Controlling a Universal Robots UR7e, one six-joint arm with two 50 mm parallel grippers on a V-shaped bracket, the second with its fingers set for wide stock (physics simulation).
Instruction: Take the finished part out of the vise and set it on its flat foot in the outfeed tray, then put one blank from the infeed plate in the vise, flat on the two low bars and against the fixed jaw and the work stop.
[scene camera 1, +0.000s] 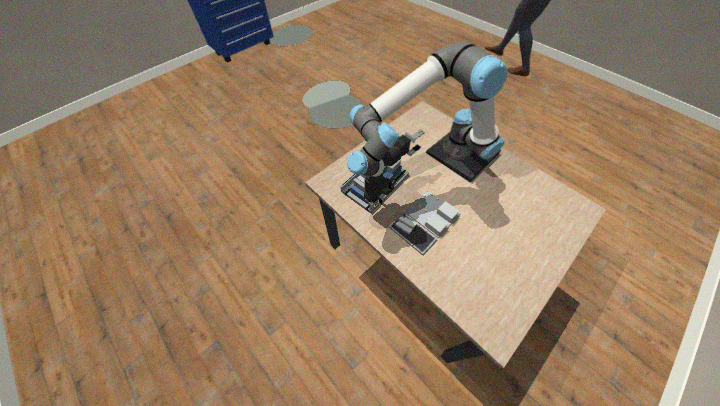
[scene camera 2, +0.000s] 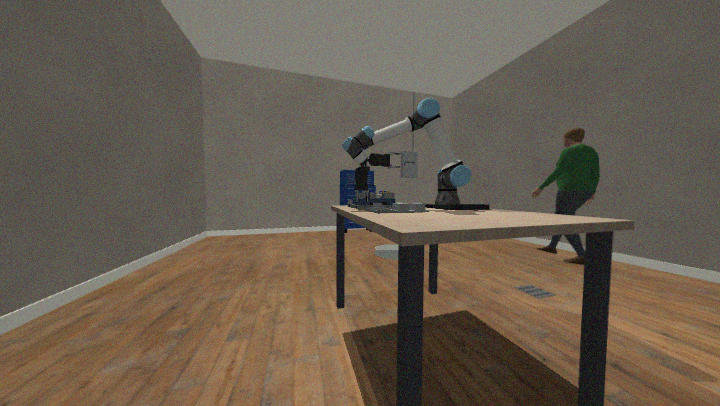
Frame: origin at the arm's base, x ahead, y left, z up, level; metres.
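Seen in the pictures: end effector, tool point: (scene camera 1: 376, 204) (scene camera 2: 362, 198); arm's base, origin of the base link: (scene camera 1: 456, 149) (scene camera 2: 447, 204).
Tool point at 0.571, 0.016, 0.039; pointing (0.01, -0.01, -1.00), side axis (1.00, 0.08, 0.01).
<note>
Pixels of each thing's middle, then the offset from my tool point to it, as dx, dy, dz. Level surfaces: height alone.
- light infeed plate, body centre: (scene camera 1: 432, 212) -0.197, +0.168, -0.058
- grey stepped stock, body centre: (scene camera 1: 406, 223) -0.055, +0.140, -0.038
- table, its level: dz -0.062
The vise (scene camera 1: 355, 191) (scene camera 2: 385, 200) stands near the table's far left corner, its middle partly hidden by my wrist. My lower gripper (scene camera 1: 374, 195) (scene camera 2: 362, 195) points straight down, low over the vise. Its fingertips, and whatever may be between them, cannot be made out. My second gripper (scene camera 1: 414, 142) (scene camera 2: 396, 159) points sideways toward the arm's base, its fingers wide apart and empty. Two grey blanks (scene camera 1: 447, 210) (scene camera 1: 436, 223) lie on the light infeed plate (scene camera 1: 422, 215). The dark outfeed tray (scene camera 1: 424, 242) beside it holds grey stepped stock (scene camera 1: 404, 224) at its far left end.
The arm's black base plate (scene camera 1: 471, 168) (scene camera 2: 473, 206) stands on the table (scene camera 1: 529, 242) (scene camera 2: 484, 224), right of the vise. A blue cabinet (scene camera 1: 236, 25) (scene camera 2: 347, 186) stands by the wall. A person (scene camera 1: 524, 35) (scene camera 2: 577, 171) is on the floor beyond the table.
</note>
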